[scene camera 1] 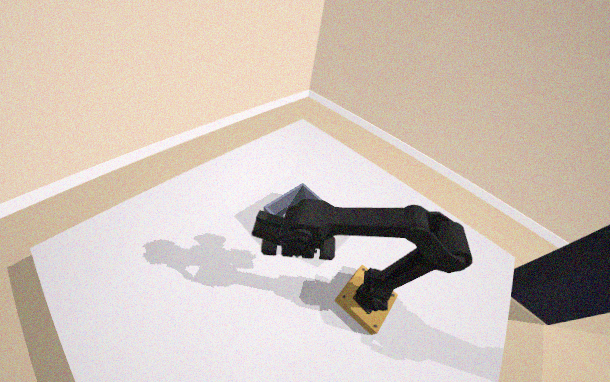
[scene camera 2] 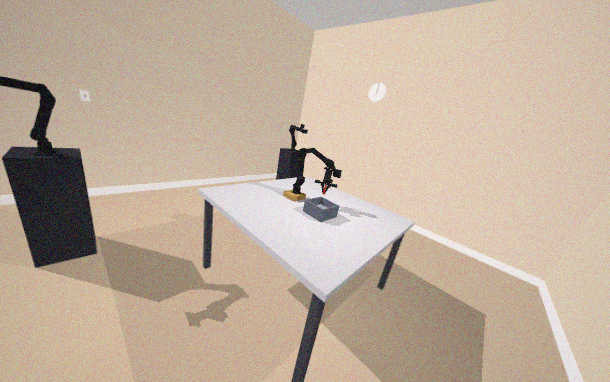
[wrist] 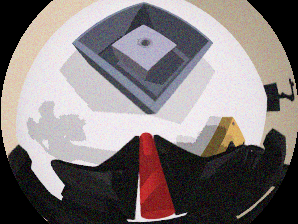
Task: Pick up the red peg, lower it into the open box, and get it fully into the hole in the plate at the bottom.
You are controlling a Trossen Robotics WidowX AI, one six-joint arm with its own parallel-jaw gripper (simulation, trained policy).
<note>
In view: my gripper (scene camera 1: 296,250), a red peg (wrist: 154,194) and a plate (wrist: 143,50).
My gripper also shows in the wrist view (wrist: 146,139).
</note>
